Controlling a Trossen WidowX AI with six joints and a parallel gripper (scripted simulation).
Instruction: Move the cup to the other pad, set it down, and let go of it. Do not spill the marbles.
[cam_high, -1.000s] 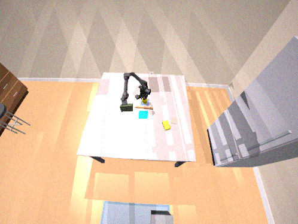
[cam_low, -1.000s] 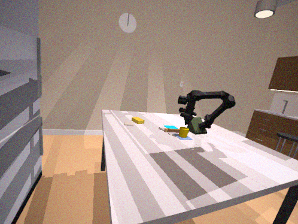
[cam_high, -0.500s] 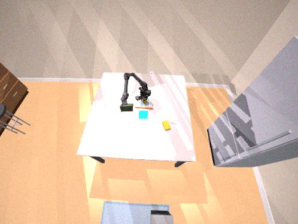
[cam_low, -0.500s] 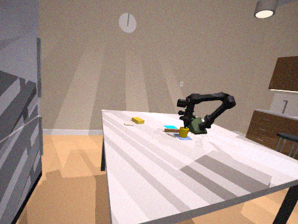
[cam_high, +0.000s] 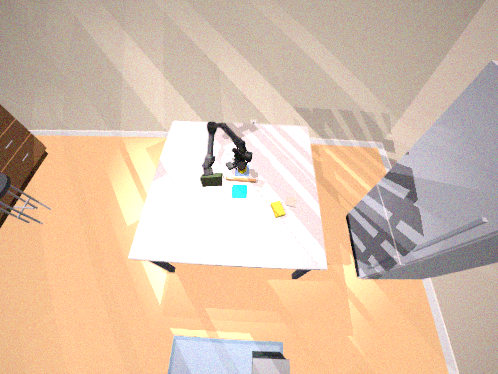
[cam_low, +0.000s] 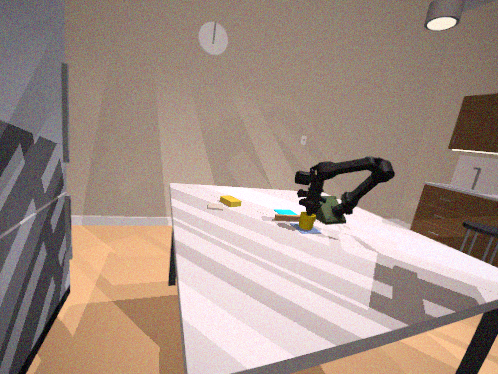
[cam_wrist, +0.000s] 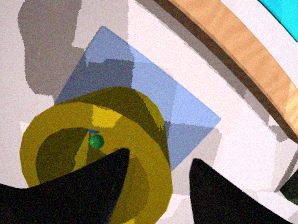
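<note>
Now: gripper tip 3 cm to the right of the green marble, 3 cm short of it and 3 cm above it. The rest, counted from my gripper tip: cyan pad 18 cm to the right, 5 cm below, 2 cm ahead; then wooden stick 8 cm to the right, 4 cm below, 2 cm ahead; then yellow cup 2 cm to the left, 2 cm ahead, 1 cm below.
</note>
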